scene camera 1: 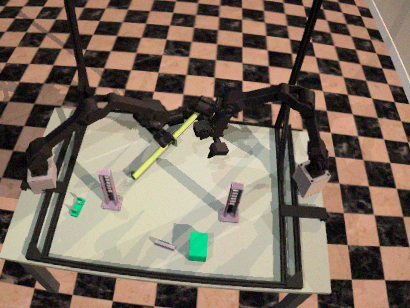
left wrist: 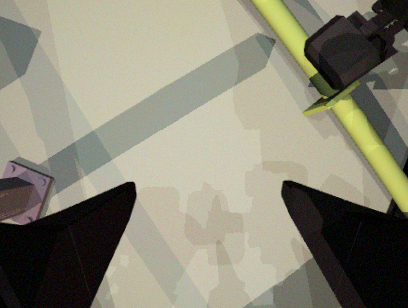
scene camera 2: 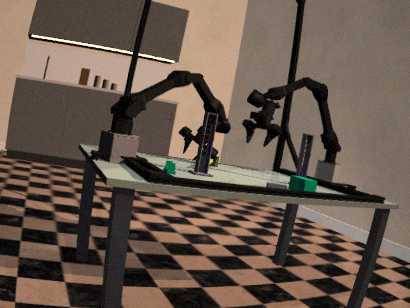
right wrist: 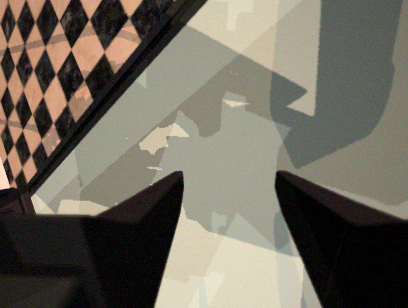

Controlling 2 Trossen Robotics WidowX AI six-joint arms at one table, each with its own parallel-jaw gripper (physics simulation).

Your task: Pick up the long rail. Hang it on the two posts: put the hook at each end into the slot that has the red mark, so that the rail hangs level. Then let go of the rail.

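Frame: origin at the left arm's base, x right, y back, z down, level; metres.
Where they show: left gripper, between the fingertips: [scene camera 1: 204, 148] [left wrist: 209, 188] [scene camera 2: 255, 144]; right gripper, between the fingertips: [left wrist: 386, 39] [scene camera 2: 188, 157] [right wrist: 228, 178]; left arm's base, origin of its link: [scene camera 1: 314, 170] [scene camera 2: 329, 162]; right arm's base, origin of its link: [scene camera 1: 39, 169] [scene camera 2: 120, 133].
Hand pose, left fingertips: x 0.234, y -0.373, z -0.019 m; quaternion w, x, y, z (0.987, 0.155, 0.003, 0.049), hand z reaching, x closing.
Each offset is from my left fingertips to the top centre of the thing.
The long yellow-green rail @(dy -0.072, dx +0.162, dz +0.083 m) [scene camera 1: 149, 163] [left wrist: 372, 142] lies slantwise at the back of the table, a small flange near its middle. Two mauve slotted posts with red marks stand nearer the front: one post @(dy -0.389, dx -0.030, dz -0.087 m) [scene camera 1: 108, 186] [scene camera 2: 202, 160] at the left, the other post @(dy +0.009, dx -0.238, dz -0.087 m) [scene camera 1: 234, 197] [scene camera 2: 304, 154] at the right. My right gripper [scene camera 1: 176, 131] [right wrist: 228, 178] is over the rail's middle, its fingers partly apart with no rail between them in the right wrist view. My left gripper [scene camera 1: 207, 143] [scene camera 2: 260, 140] [left wrist: 209, 188] is wide open and empty, above the table right of the rail.
A green box @(dy -0.157, dx -0.322, dz +0.079 m) [scene camera 1: 198, 246] [scene camera 2: 303, 183] and a thin mauve bar @(dy -0.263, dx -0.267, dz +0.110 m) [scene camera 1: 164, 244] [scene camera 2: 276, 185] lie near the front. A small green bracket @(dy -0.523, dx -0.005, dz +0.095 m) [scene camera 1: 77, 206] [scene camera 2: 170, 167] lies left of the left post. A black frame [scene camera 1: 165, 276] runs around the tabletop.
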